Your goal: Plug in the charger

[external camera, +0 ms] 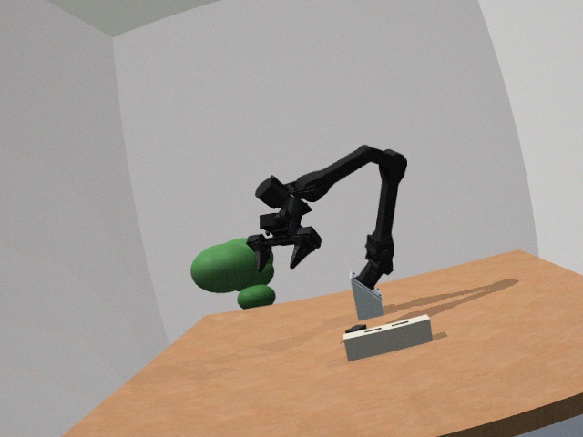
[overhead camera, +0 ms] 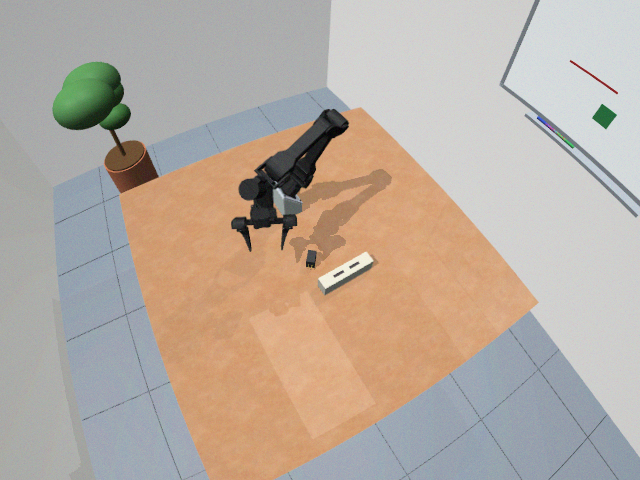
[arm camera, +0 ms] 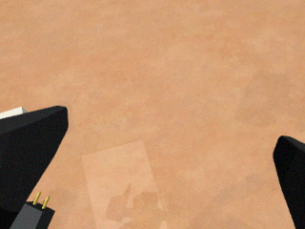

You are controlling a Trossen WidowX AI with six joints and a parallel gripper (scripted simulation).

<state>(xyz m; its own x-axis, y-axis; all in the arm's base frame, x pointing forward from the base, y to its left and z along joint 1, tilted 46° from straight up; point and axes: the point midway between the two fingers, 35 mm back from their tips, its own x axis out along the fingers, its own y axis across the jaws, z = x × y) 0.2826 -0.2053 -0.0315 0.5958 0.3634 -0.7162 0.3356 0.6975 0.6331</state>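
Right now my gripper tip is 200 mm above the dark charger, 150 mm to the right of it and 20 mm past it.
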